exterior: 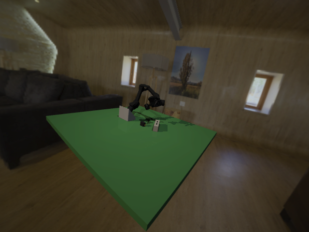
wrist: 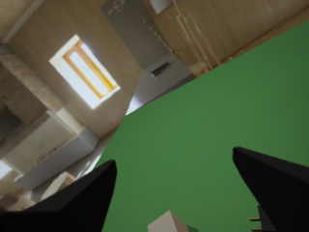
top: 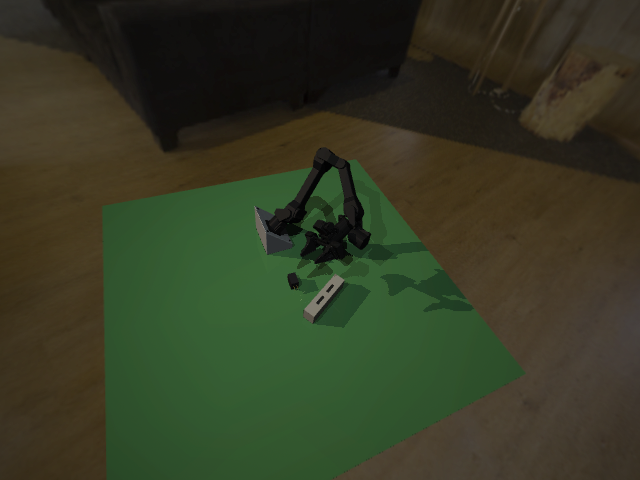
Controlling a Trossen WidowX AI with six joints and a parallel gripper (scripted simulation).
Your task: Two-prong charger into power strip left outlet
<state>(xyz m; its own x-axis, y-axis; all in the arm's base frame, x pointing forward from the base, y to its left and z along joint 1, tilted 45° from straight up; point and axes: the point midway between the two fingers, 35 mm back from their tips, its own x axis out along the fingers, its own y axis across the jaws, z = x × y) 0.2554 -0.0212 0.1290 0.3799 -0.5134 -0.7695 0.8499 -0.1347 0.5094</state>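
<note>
The two-prong charger is 3 cm behind my gripper tip, 3 cm to the right of it and 18 cm below it.
</note>
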